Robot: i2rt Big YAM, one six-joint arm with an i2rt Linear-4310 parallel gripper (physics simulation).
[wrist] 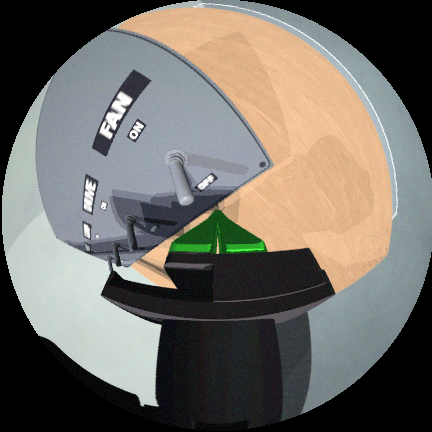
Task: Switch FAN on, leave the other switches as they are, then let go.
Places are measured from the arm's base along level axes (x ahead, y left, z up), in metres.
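Where they show: gripper, fingertip midpoint: [217, 214].
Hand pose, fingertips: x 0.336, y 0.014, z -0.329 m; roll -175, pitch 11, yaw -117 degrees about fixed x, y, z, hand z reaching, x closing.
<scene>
After its pixels a point has its place.
The FAN label [118, 114] {x 0.464, y 0.031, z -0.296 m} is on the grey panel [90, 65], with the ON label [136, 130] {x 0.443, y 0.030, z -0.306 m} and the OFF label [206, 182] {x 0.369, y 0.014, z -0.346 m} on opposite sides of the FAN switch base. The FAN switch lever [181, 182] {x 0.383, y 0.013, z -0.300 m} is a light grey rod that sticks out from the panel toward the lower part of the view. Which side it is tilted to is hard to tell. My gripper [217, 214] {x 0.336, y 0.014, z -0.329 m} has green fingertips, shut and empty. They appear just to the lower right of the lever's rounded tip, below the OFF label, with a visible gap between them and the lever.
A second switch lever [132, 234] {x 0.360, y 0.129, z -0.308 m} stands beside the label that reads DRIVE [88, 194] {x 0.442, y 0.146, z -0.294 m}, at the lower left. Smaller levers [116, 254] {x 0.337, y 0.247, z -0.309 m} stand farther along the panel. The panel's corner screw [262, 164] {x 0.361, y -0.048, z -0.356 m} shows above the wooden table top [325, 115] {x 0.393, y -0.190, z -0.422 m}.
</scene>
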